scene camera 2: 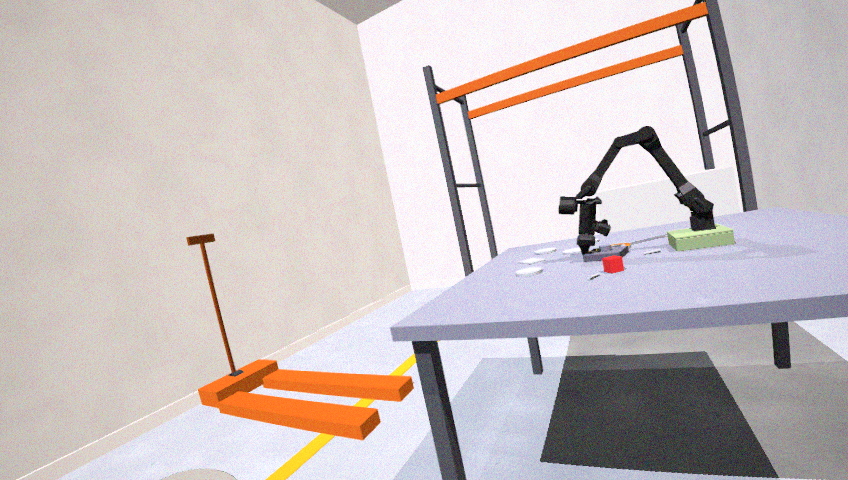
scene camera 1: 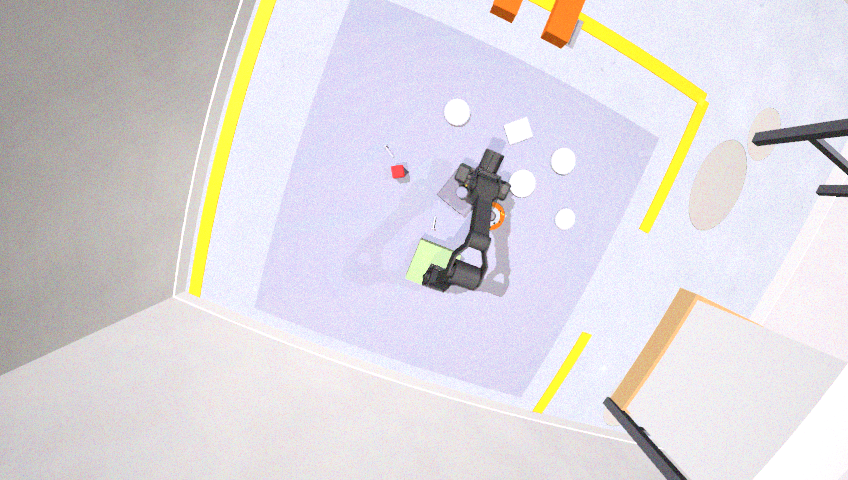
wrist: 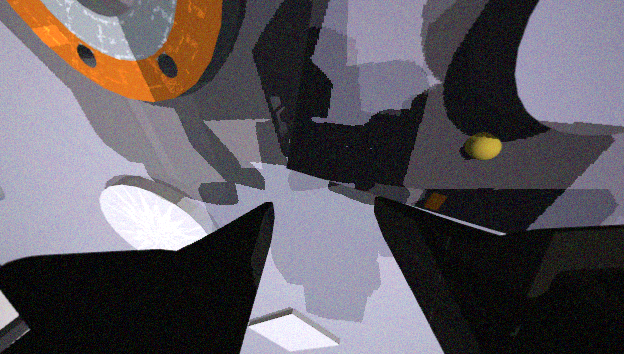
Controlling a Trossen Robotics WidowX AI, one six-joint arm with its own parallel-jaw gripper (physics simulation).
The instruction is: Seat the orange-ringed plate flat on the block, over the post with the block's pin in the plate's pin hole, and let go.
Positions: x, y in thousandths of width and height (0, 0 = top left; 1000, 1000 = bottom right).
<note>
On the table rest an orange-ringed plate (wrist: 244, 165) and a white square tile (wrist: 466, 917). I also see my gripper (scene camera 2: 690, 530) and a grey block (wrist: 700, 566).
My gripper shows as well in the wrist view (wrist: 520, 583).
</note>
